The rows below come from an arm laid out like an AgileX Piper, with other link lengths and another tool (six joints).
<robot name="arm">
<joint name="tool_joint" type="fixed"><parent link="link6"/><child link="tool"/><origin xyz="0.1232 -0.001 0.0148" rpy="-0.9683 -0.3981 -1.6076"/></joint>
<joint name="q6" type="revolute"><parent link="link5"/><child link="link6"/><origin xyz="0.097 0 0.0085"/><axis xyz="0.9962 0 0.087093"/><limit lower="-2.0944" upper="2.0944"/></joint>
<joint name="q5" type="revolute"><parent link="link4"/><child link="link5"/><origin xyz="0 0 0"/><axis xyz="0 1 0"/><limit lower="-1.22" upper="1.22"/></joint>
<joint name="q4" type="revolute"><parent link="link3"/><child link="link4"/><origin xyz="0.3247 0 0.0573"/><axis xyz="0.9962 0 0.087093"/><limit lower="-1.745" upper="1.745"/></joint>
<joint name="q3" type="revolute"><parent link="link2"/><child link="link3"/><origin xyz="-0.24 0 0.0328"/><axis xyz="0 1 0"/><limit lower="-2.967" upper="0"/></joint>
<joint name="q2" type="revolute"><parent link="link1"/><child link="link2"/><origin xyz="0 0 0"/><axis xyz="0 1 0"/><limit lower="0" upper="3.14"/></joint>
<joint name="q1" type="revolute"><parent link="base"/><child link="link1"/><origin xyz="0 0 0.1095"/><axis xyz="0 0 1"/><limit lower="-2.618" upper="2.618"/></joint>
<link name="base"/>
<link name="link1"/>
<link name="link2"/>
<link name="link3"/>
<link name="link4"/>
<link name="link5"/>
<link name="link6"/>
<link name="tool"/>
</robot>
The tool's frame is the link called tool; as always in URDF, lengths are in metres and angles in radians.
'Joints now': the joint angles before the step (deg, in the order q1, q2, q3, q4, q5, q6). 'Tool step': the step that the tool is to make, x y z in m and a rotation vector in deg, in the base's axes. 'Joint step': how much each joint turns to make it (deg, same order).
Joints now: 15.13 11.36 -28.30 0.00 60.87 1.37
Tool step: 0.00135 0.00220 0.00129 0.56 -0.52 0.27
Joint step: -0.01 0.00 0.14 0.54 -0.78 -0.13
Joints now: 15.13 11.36 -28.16 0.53 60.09 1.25
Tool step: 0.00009 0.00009 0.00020 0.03 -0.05 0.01
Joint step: 0.00 0.00 0.00 0.02 -0.05 -0.01
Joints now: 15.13 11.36 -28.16 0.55 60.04 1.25
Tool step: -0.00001 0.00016 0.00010 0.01 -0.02 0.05
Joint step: -0.01 0.00 -0.01 0.05 -0.01 -0.06
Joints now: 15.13 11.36 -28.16 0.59 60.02 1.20
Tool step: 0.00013 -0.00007 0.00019 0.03 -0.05 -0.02
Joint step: -0.07 0.00 0.00 0.05 -0.05 -0.04
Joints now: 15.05 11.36 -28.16 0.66 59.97 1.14
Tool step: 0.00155 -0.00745 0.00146 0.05 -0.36 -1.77
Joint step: -1.81 -0.30 0.00 0.01 -0.06 -0.06
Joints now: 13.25 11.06 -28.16 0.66 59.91 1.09
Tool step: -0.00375 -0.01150 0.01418 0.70 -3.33 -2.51
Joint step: -2.51 -3.40 0.00 0.00 0.00 0.00
